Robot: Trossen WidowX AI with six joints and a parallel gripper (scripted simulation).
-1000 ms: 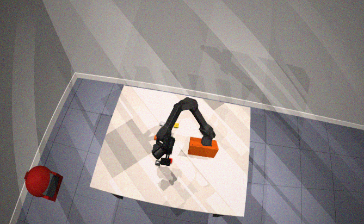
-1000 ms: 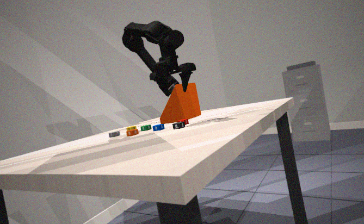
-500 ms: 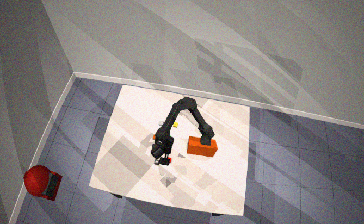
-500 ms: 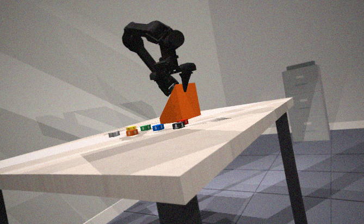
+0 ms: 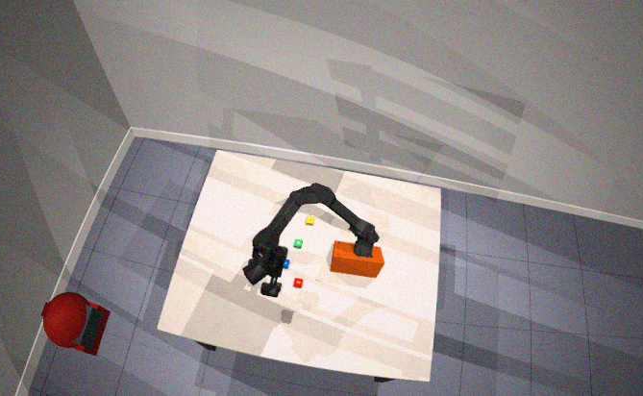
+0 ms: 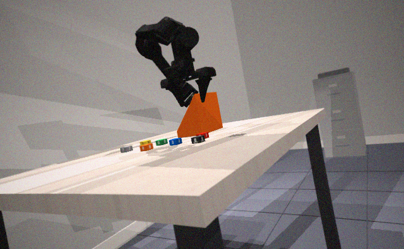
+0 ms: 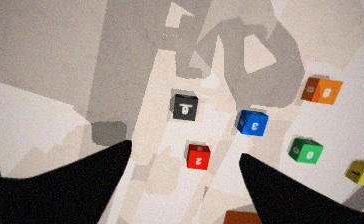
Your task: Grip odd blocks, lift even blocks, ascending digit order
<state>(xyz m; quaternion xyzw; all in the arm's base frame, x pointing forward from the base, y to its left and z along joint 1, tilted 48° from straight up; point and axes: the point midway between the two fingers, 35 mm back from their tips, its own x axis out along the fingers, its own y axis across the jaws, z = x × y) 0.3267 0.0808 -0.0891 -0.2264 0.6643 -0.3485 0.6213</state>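
Right now my gripper tip is 7 cm past the green block, 20 cm to the left of it and 11 cm above it. Round my gripper tip: red block: 8 cm behind, 2 cm to the right, 11 cm below; then blue block: 2 cm behind, 10 cm to the right, 11 cm below; then black block: 11 cm below.
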